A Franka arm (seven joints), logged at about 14 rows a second.
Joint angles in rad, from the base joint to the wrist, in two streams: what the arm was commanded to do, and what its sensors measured. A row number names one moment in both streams.
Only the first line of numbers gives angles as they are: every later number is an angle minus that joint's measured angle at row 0.
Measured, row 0:
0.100 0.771 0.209 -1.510 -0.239 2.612 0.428
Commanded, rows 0 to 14:
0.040 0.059 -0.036 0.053 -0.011 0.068 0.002
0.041 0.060 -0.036 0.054 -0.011 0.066 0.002
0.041 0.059 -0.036 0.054 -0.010 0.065 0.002
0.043 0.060 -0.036 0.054 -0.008 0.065 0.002
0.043 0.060 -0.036 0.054 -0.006 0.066 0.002
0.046 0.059 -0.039 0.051 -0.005 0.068 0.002
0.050 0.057 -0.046 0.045 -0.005 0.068 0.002
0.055 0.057 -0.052 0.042 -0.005 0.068 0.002
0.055 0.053 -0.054 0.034 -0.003 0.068 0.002
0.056 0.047 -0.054 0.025 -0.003 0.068 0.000
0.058 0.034 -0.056 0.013 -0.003 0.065 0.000
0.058 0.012 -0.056 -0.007 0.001 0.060 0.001
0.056 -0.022 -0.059 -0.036 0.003 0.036 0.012
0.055 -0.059 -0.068 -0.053 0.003 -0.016 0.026
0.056 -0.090 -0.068 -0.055 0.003 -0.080 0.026
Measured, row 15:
0.047 0.019 -0.048 0.016 0.000 0.013 0.004
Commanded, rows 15 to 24:
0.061 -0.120 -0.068 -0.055 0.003 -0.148 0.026
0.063 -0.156 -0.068 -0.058 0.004 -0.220 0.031
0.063 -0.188 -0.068 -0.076 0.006 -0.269 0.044
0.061 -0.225 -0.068 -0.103 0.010 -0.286 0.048
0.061 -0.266 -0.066 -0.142 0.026 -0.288 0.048
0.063 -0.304 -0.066 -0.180 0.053 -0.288 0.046
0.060 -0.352 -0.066 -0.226 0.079 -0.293 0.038
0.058 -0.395 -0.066 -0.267 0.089 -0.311 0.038
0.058 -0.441 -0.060 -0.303 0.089 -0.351 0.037
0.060 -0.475 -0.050 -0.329 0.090 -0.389 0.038
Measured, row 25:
0.051 -0.355 -0.052 -0.210 0.072 -0.341 0.026
